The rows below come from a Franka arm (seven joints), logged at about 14 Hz.
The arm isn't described. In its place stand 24 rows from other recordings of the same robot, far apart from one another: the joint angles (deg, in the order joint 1, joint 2, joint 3, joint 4, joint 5, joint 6, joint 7), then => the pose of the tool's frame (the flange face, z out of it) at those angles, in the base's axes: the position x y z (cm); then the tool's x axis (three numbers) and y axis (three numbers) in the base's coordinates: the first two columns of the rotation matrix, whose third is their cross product.
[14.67 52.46 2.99 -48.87 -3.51 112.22 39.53] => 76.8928, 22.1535, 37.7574, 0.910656, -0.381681, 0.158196, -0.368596, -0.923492, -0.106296
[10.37 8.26 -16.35 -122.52 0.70 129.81 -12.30] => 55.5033, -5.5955, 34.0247, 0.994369, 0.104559, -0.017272, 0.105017, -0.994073, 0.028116
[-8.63 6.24 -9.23 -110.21 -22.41 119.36 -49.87] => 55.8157, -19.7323, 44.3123, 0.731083, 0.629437, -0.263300, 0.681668, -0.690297, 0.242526
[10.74 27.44 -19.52 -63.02 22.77 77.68 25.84] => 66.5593, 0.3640, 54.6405, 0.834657, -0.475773, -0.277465, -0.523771, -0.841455, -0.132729
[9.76 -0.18 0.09 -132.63 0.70 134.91 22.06] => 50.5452, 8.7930, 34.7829, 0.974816, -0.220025, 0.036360, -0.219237, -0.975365, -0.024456
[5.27 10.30 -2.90 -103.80 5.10 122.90 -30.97] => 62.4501, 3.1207, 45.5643, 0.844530, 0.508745, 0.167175, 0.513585, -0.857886, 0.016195
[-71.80 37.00 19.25 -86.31 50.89 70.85 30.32] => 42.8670, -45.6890, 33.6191, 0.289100, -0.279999, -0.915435, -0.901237, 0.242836, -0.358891
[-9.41 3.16 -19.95 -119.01 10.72 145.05 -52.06] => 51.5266, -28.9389, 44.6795, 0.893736, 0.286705, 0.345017, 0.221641, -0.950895, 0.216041
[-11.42 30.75 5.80 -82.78 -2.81 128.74 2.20] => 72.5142, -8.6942, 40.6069, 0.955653, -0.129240, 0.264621, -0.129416, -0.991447, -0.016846
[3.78 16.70 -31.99 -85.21 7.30 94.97 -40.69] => 57.9399, -24.9978, 52.0033, 0.973915, 0.213826, -0.075949, 0.212155, -0.976790, -0.029517
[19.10 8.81 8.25 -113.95 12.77 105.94 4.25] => 48.2902, 26.7435, 36.9213, 0.895622, 0.319572, -0.309411, 0.272935, -0.944070, -0.185035
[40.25 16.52 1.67 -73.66 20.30 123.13 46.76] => 50.2577, 46.5919, 65.4631, 0.970590, -0.223308, 0.089938, -0.122662, -0.780188, -0.613400
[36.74 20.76 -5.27 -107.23 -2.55 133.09 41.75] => 54.4129, 33.6455, 33.0084, 0.983576, -0.142166, 0.111209, -0.142091, -0.989816, -0.008637
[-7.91 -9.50 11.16 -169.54 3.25 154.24 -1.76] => 31.4003, 1.1190, 20.9303, 0.994197, 0.030139, -0.103268, 0.031291, -0.999465, 0.009547
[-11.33 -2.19 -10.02 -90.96 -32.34 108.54 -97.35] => 51.7129, -24.6755, 68.2509, 0.196456, 0.803548, -0.561885, 0.971988, -0.084197, 0.219433
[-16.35 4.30 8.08 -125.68 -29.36 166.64 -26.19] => 58.0689, -5.5387, 41.9870, 0.619997, 0.727862, 0.292953, 0.511319, -0.658026, 0.552770
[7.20 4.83 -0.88 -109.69 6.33 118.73 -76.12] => 58.3947, 7.0584, 45.6660, 0.176762, 0.977731, 0.113125, 0.982126, -0.182764, 0.045001
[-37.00 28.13 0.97 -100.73 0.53 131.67 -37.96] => 53.7843, -39.2208, 29.3576, 0.998512, 0.025913, 0.047982, 0.025066, -0.999521, 0.018175
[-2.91 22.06 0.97 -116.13 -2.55 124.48 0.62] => 57.2407, -2.1209, 23.8899, 0.971363, -0.018215, -0.236902, -0.012434, -0.999588, 0.025875
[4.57 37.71 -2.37 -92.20 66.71 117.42 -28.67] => 68.6949, 8.0324, 25.0246, 0.990127, -0.135957, -0.034115, -0.107036, -0.576190, -0.810277
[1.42 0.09 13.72 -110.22 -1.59 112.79 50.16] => 54.5204, 14.5599, 48.9911, 0.823606, -0.565182, 0.047358, -0.565084, -0.824864, -0.016722
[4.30 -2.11 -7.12 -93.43 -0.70 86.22 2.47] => 53.4052, -2.8908, 61.0904, 0.991766, -0.092315, -0.088762, -0.091656, -0.995725, 0.011486
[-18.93 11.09 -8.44 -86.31 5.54 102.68 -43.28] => 56.7181, -27.5146, 56.2497, 0.958534, 0.260962, 0.114505, 0.260998, -0.965224, 0.014940
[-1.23 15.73 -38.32 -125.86 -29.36 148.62 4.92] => 44.8243, -35.1403, 29.9475, 0.951939, -0.297210, 0.074009, -0.296738, -0.835069, 0.463256
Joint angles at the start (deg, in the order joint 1, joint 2, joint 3, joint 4, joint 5, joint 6, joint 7):
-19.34, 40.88, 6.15, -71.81, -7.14, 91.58, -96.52
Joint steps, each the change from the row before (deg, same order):
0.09, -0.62, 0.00, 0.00, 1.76, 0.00, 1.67
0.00, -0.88, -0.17, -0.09, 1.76, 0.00, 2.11
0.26, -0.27, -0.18, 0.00, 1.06, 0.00, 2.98
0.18, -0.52, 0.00, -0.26, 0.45, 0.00, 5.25
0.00, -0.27, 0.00, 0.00, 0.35, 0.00, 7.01
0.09, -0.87, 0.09, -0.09, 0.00, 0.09, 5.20
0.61, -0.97, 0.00, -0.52, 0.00, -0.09, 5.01
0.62, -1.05, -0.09, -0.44, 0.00, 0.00, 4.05
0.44, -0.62, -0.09, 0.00, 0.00, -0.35, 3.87
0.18, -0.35, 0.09, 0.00, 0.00, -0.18, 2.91
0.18, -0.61, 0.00, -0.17, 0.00, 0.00, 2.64
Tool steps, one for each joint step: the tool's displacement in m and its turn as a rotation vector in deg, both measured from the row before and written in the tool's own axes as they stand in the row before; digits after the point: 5 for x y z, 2 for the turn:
0.00421, -0.00205, -0.00721, -0.78, 1.59, 1.68
0.00179, -0.00358, -0.00923, -0.88, 1.56, 2.35
0.00348, -0.00086, -0.00302, -0.27, 0.88, 2.94
0.00324, -0.00225, -0.00377, -0.24, 0.35, 5.09
0.00063, -0.00118, -0.00309, -0.21, 0.36, 7.02
0.00154, -0.00390, -0.00931, -0.86, 0.15, 5.02
0.00627, -0.00655, -0.00640, -0.41, -0.15, 4.41
0.00492, -0.00693, -0.00804, -0.66, -0.04, 3.53
0.00280, -0.00493, -0.00633, -0.32, -0.07, 3.53
0.00182, -0.00313, -0.00365, -0.17, 0.04, 2.65
0.00059, -0.00357, -0.00542, -0.42, 0.16, 2.46

